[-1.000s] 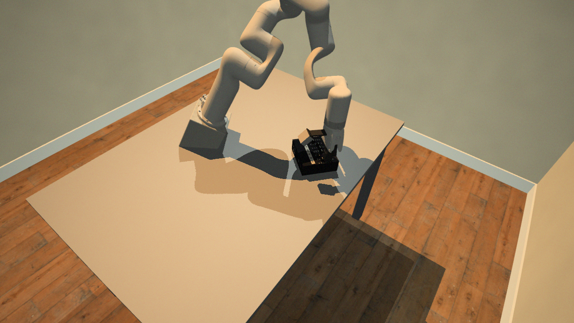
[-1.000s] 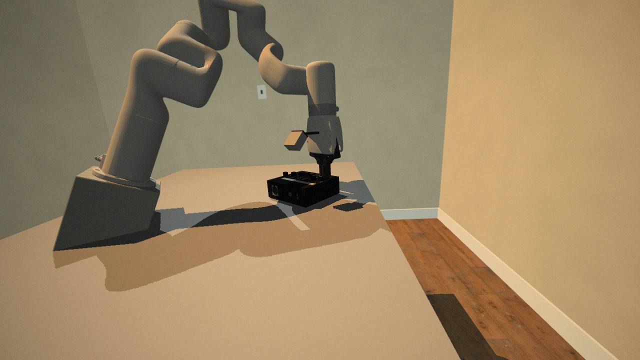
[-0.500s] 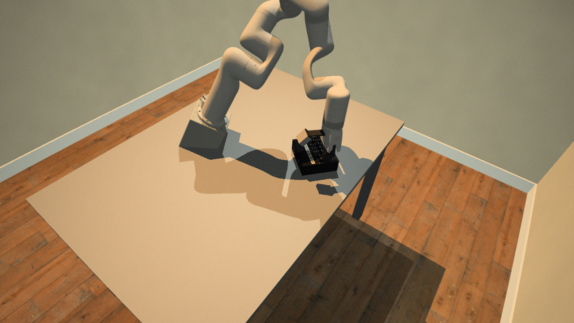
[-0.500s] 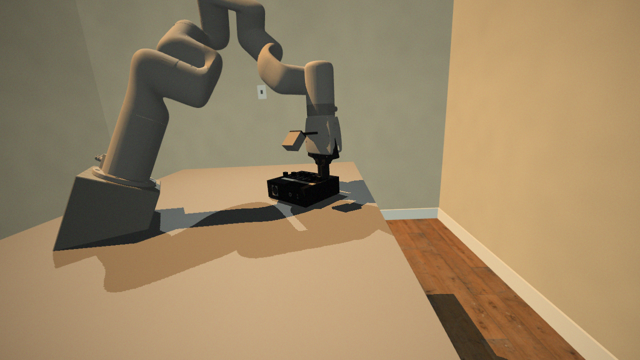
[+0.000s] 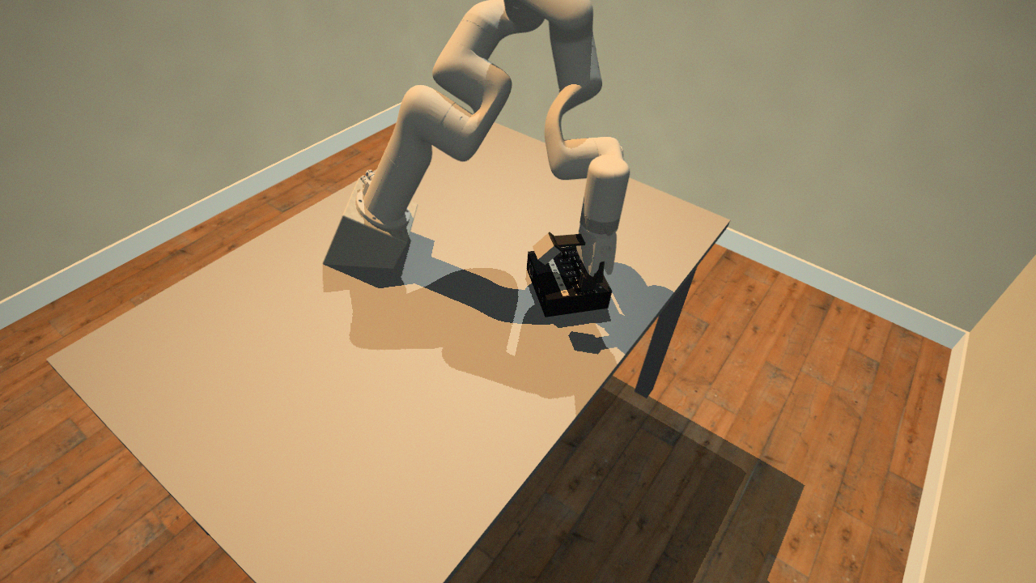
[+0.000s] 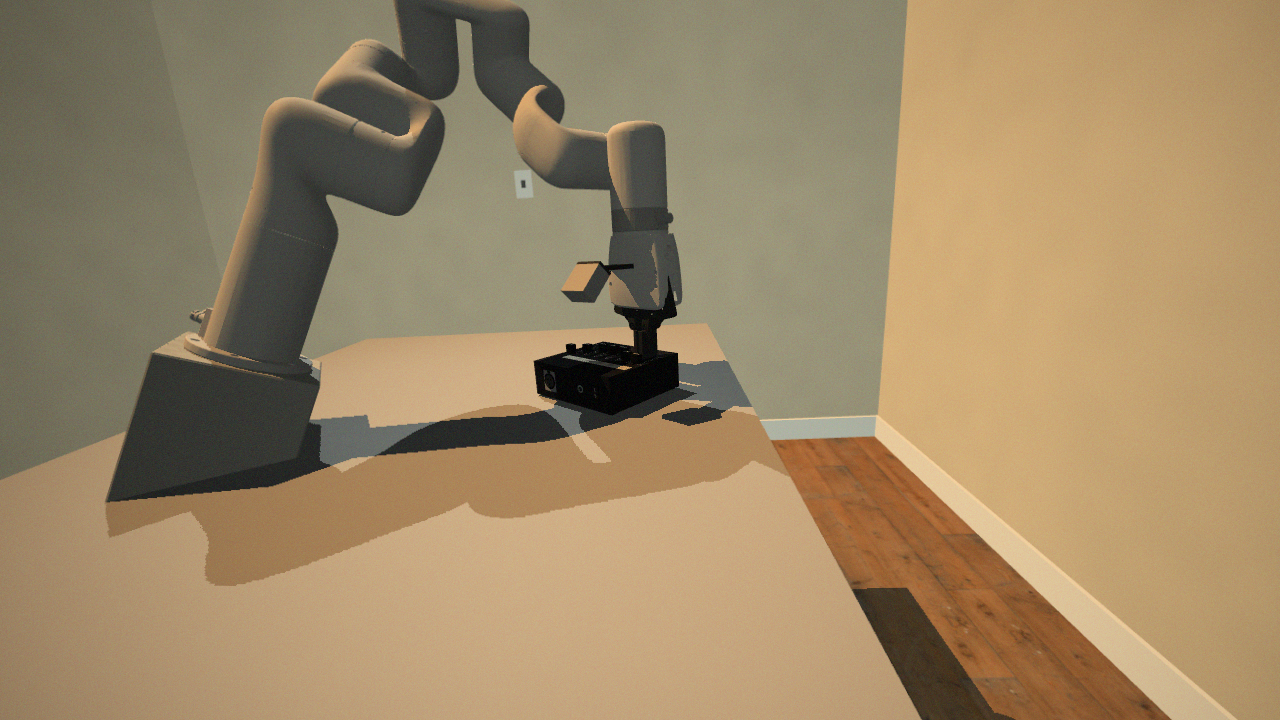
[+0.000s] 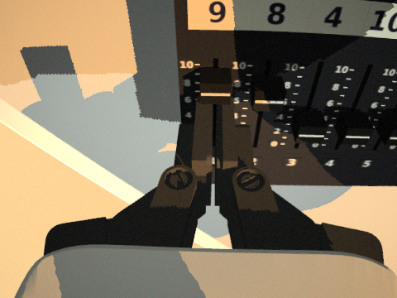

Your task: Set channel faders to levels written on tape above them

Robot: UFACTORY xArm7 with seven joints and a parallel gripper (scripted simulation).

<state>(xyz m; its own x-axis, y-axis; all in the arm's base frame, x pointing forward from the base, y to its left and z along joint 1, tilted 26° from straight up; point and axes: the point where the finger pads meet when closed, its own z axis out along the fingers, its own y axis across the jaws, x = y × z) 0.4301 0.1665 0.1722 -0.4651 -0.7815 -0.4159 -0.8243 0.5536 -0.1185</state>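
The channel 1 fader cap is 10 mm behind my hand, 20 mm to the right of it and 10 mm below it. The rest, counted from my hand: channel 2 fader cap 30 mm behind, 10 mm below; channel 4 fader cap 60 mm behind, 30 mm to the left, 10 mm below; channel 3 fader cap 40 mm behind, 20 mm to the left, 10 mm below.
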